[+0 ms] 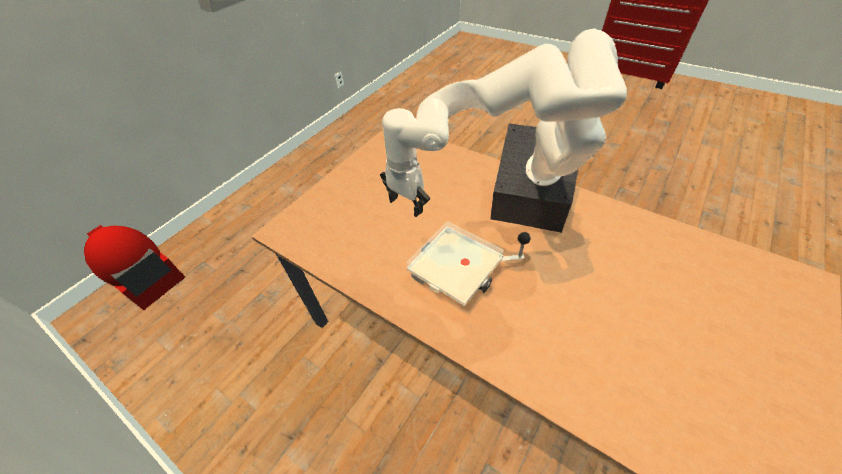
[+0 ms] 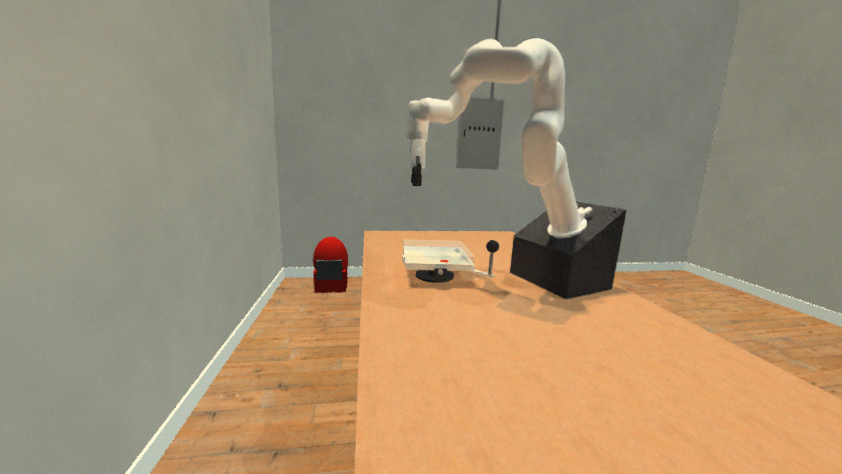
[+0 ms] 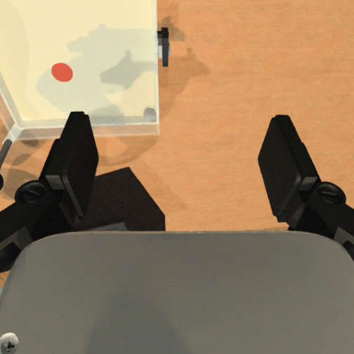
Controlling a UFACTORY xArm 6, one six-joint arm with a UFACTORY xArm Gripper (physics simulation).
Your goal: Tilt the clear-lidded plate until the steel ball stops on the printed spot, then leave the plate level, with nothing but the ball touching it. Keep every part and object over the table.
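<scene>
The clear-lidded plate (image 1: pixel 462 286) (image 2: pixel 419 266) (image 3: pixel 122 12) stands on a round black base (image 2: pixel 434 277) on the table. The steel ball (image 1: pixel 448 230) (image 2: pixel 457 250) (image 3: pixel 150 114) is in a corner of the plate, apart from the red printed spot (image 1: pixel 464 262) (image 2: pixel 444 260) (image 3: pixel 62 72). A pale arm runs from the plate's side to an upright post with a black ball knob (image 1: pixel 523 238) (image 2: pixel 492 246). My gripper (image 1: pixel 405 206) (image 2: pixel 416 183) (image 3: pixel 179 135) is open and empty, high above the table and touching nothing. I cannot tell whether the plate is exactly level.
The black robot base block (image 1: pixel 530 210) (image 2: pixel 565 267) (image 3: pixel 142 200) stands on the table (image 1: pixel 648 329) (image 2: pixel 500 382) (image 3: pixel 240 60), near the knob. A small black knob (image 1: pixel 485 284) sticks out from the plate's side. A red helmet (image 1: pixel 120 250) (image 2: pixel 330 250) is beyond the table's edge.
</scene>
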